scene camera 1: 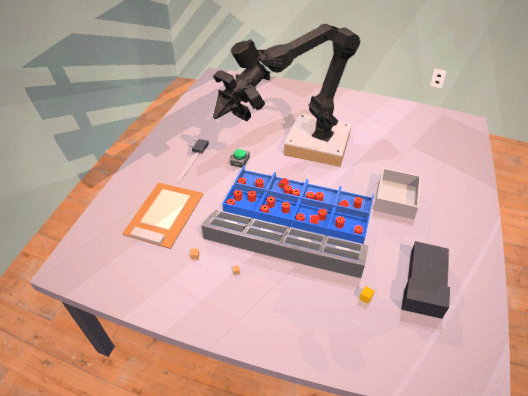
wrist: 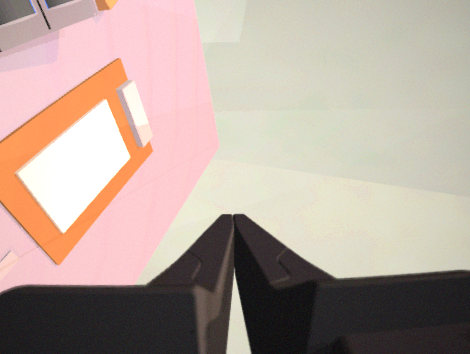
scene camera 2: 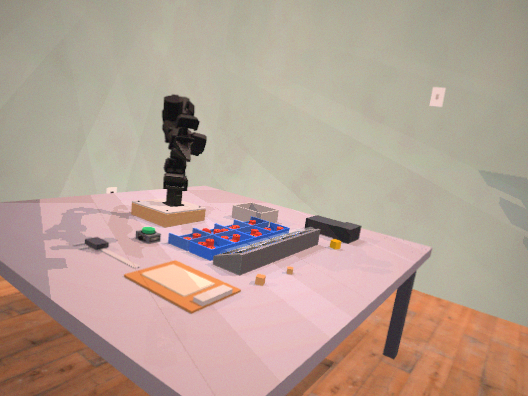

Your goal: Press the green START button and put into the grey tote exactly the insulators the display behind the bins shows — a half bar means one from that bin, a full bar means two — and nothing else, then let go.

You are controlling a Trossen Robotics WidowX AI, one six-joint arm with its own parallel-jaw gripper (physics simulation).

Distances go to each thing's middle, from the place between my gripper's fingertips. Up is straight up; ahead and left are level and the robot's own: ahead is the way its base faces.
Now: the grey tote [scene camera 1: 398,194] 520 mm to the left of my hand, 250 mm below it and 230 mm behind it. Also, from my hand: dark box [scene camera 1: 426,292]: 680 mm to the left, 250 mm below, 50 mm ahead.
